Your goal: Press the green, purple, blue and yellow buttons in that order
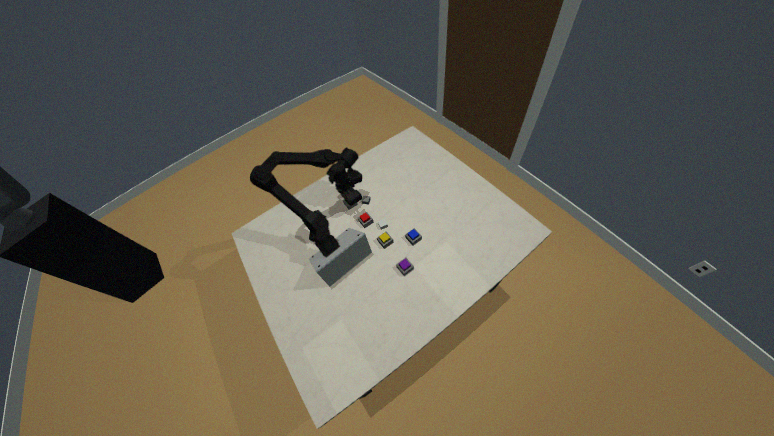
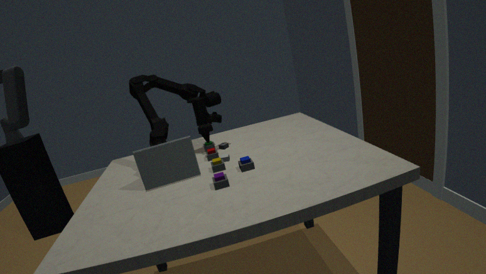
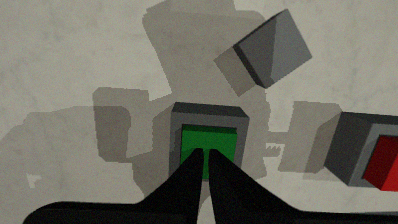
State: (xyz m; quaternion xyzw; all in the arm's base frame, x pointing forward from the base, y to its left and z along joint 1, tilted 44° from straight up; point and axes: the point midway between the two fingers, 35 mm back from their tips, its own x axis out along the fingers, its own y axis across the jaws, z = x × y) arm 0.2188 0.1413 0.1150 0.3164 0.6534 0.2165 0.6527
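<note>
Right now the green button is 10 mm below my gripper tip. Also, from my gripper tip: pale block (20 mm ahead, 200 mm to the right, 20 mm below); then dark block (60 mm ahead, 40 mm to the right, 20 mm below); then red button (20 mm behind, 130 mm to the right).
</note>
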